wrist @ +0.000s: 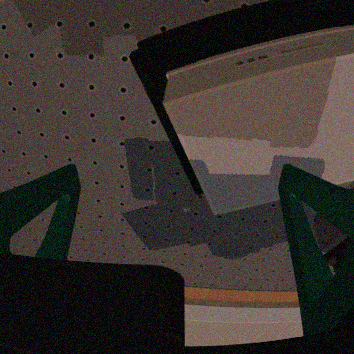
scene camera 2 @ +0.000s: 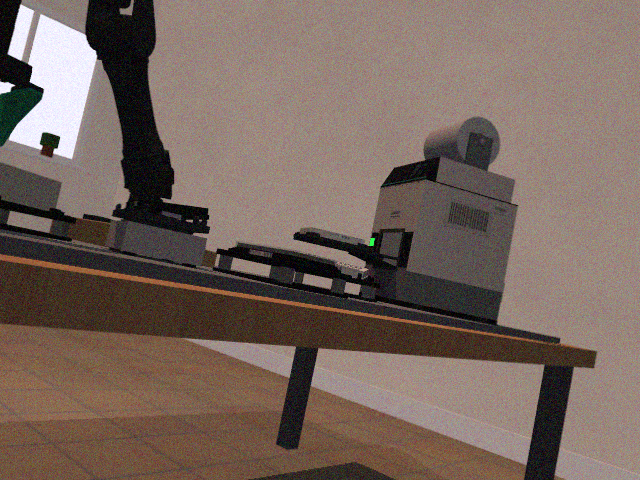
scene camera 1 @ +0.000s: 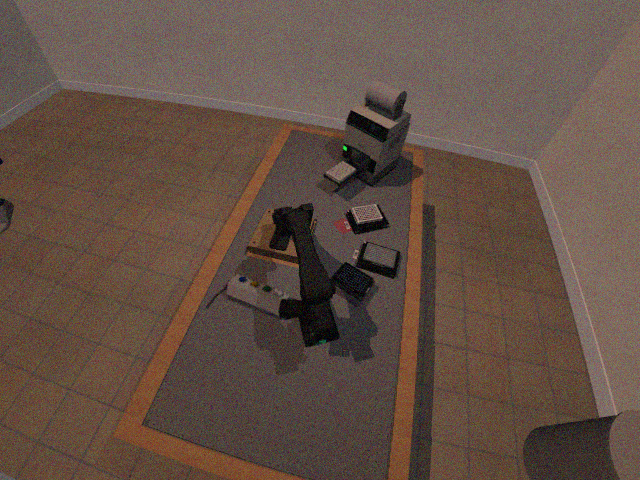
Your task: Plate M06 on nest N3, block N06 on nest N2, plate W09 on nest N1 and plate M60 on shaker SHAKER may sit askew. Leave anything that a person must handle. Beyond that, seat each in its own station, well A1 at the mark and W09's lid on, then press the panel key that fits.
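My gripper [scene camera 1: 321, 341] [scene camera 2: 14, 119] [wrist: 179, 175] is open and empty, its green fingers above a pale block [scene camera 2: 25, 189] [wrist: 250, 117]. The block sits on a black nest [scene camera 2: 32, 209] [wrist: 150, 85]; its label is too dim to read in the wrist view. My arm hides it in scene camera 1. A white welled plate [scene camera 1: 367, 213] and a greyer plate [scene camera 1: 378, 255] rest on black nests. A dark, blue-speckled plate [scene camera 1: 353, 279] lies nearby, apparently on the grey shaker [scene camera 2: 155, 242]. Labels, A1 marks and exact seating cannot be told. The panel [scene camera 1: 253, 294] has coloured keys.
A tall instrument [scene camera 1: 374, 139] [scene camera 2: 460, 232] with a green light stands at the far end, a pale plate [scene camera 1: 341, 171] [scene camera 2: 330, 235] on its tray. A red card [scene camera 1: 341, 225] lies by the white plate. A wooden board [scene camera 1: 262, 236] is under the arm's base. A cable [scene camera 1: 216, 295] leaves the panel.
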